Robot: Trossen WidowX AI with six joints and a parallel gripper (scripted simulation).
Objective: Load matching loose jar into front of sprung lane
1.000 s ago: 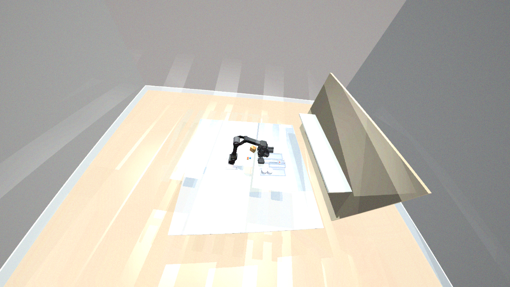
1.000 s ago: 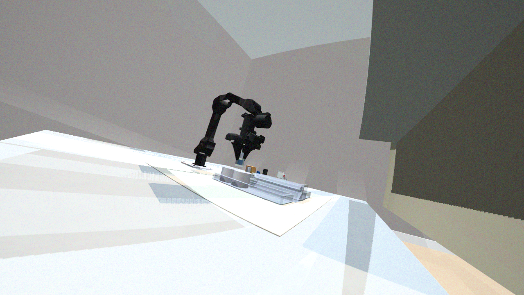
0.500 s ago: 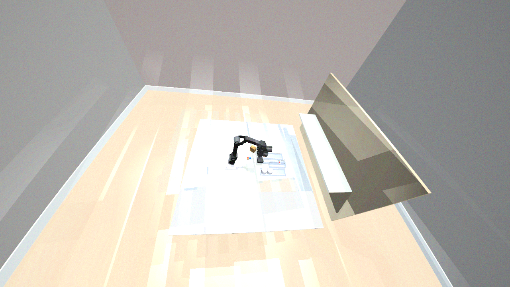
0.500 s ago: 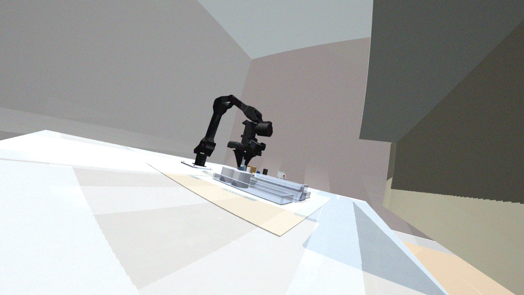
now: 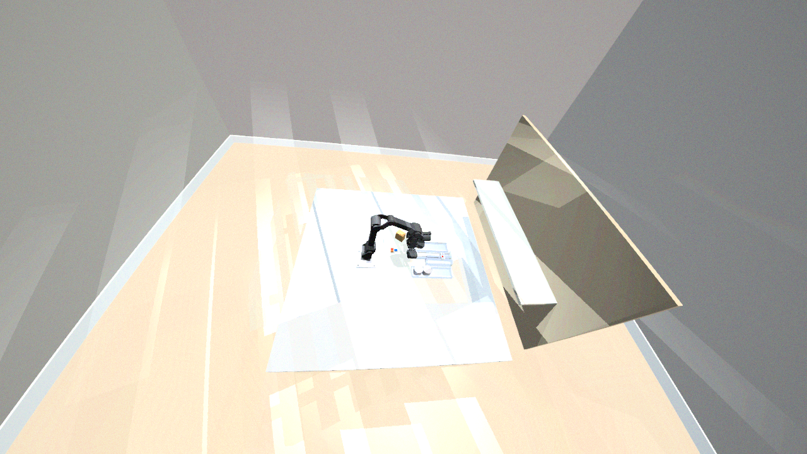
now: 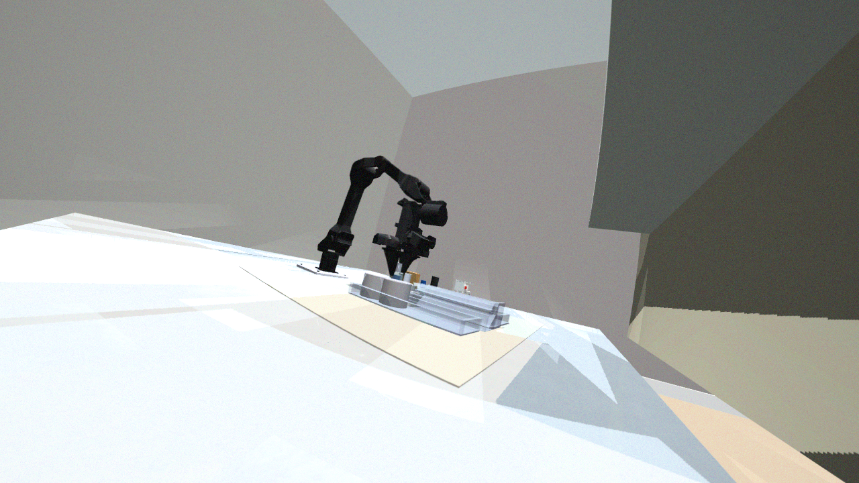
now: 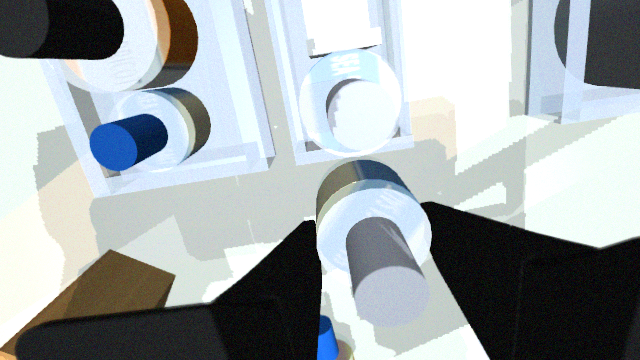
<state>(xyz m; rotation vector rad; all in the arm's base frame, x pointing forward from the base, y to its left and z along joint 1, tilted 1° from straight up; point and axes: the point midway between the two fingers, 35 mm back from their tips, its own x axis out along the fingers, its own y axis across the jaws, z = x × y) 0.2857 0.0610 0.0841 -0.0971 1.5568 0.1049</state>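
My gripper tip is 190 mm short of the clear rack and 30 mm above it. Also, from my gripper tip: brown box (140 mm to the left, 80 mm behind, 20 mm below); white shelf (550 mm ahead, 320 mm above, 60 mm to the left).
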